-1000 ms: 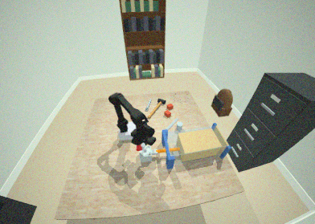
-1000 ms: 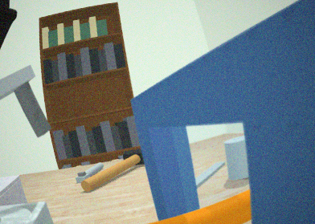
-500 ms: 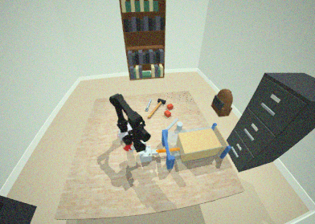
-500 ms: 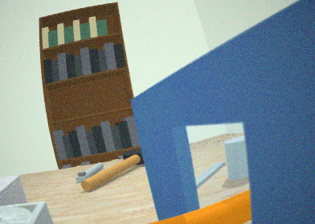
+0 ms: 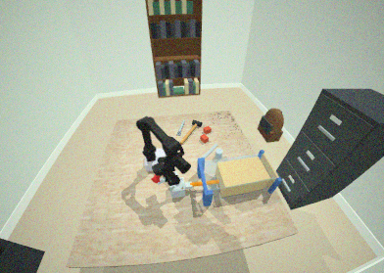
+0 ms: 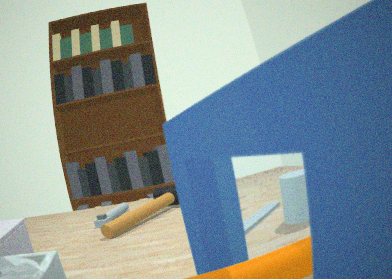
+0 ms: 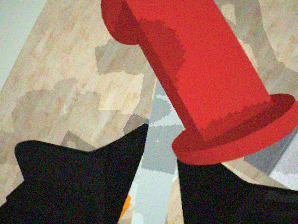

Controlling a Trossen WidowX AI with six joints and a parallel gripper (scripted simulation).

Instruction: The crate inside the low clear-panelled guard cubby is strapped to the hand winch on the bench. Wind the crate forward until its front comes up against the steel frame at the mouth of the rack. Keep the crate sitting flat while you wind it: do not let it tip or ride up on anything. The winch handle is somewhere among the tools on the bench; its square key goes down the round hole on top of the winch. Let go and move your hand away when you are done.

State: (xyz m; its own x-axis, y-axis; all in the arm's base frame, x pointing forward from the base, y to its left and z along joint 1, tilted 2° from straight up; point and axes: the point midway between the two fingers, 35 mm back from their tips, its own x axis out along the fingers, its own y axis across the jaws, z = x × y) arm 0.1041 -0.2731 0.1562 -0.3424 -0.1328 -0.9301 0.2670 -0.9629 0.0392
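Now: the red grip 5 cm above my gripper tip, 3 cm behind it and 1 cm to the right of it. From my gripper tip the other things lie so: blue frame 22 cm ahead, 8 cm below; grey winch 16 cm below, 5 cm ahead, 1 cm to the left; winch handle 2 cm above.
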